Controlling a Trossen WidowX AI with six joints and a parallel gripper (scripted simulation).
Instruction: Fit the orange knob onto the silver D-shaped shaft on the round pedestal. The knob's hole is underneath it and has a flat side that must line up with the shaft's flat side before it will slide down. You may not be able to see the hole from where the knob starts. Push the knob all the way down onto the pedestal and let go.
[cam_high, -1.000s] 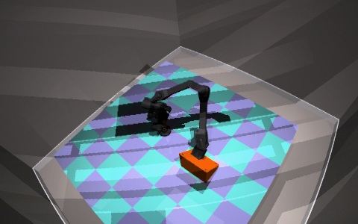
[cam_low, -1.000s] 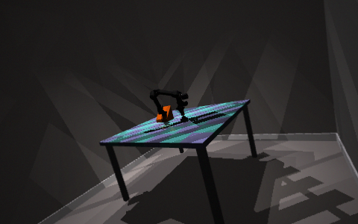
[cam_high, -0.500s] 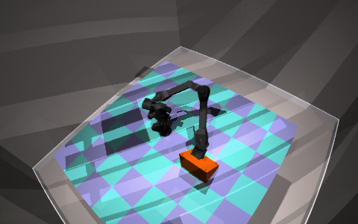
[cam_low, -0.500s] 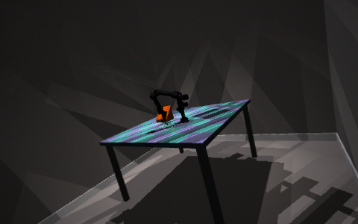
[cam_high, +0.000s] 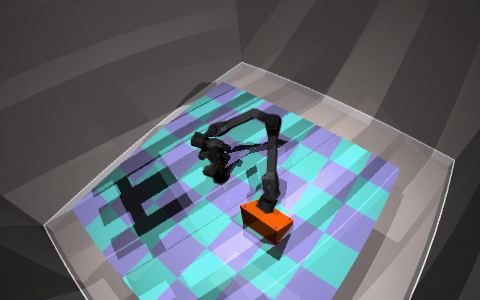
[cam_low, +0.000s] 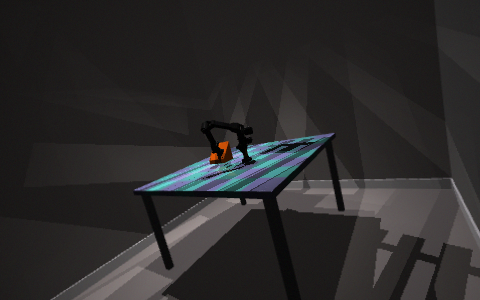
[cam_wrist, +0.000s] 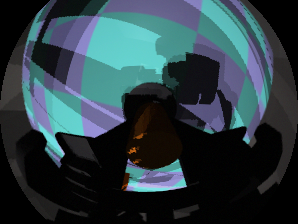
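My gripper tip is now 3 cm below the orange knob. Round my gripper tip: dark round pedestal: 2 cm below.
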